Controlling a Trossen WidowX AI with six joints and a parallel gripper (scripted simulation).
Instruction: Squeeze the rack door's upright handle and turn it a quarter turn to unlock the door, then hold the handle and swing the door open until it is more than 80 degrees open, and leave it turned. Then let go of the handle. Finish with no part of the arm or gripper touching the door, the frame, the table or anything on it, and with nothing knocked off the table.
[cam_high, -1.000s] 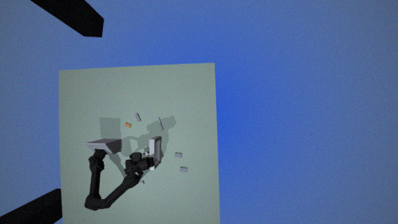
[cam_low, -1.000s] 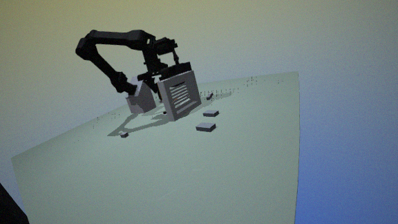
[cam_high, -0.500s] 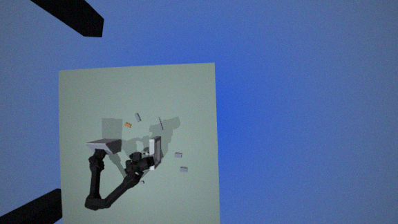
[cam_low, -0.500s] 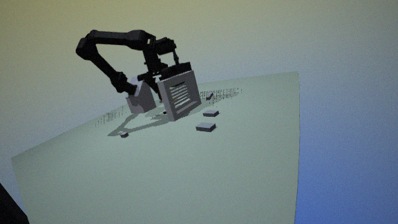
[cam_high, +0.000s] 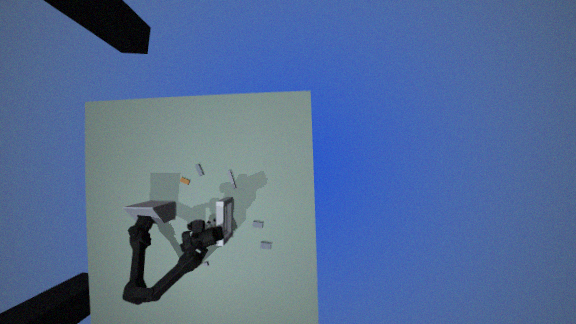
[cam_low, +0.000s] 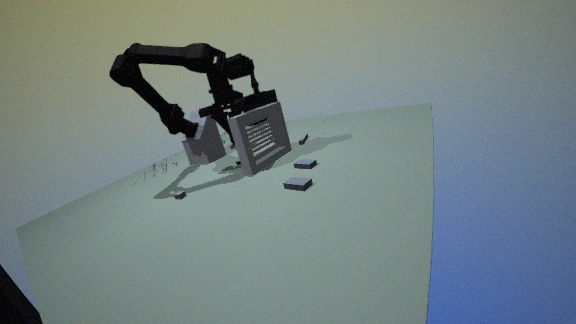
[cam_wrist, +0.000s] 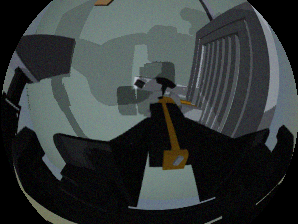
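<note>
Now: the orange handle 10 mm to the left of my gripper tip and 20 mm below it.
</note>
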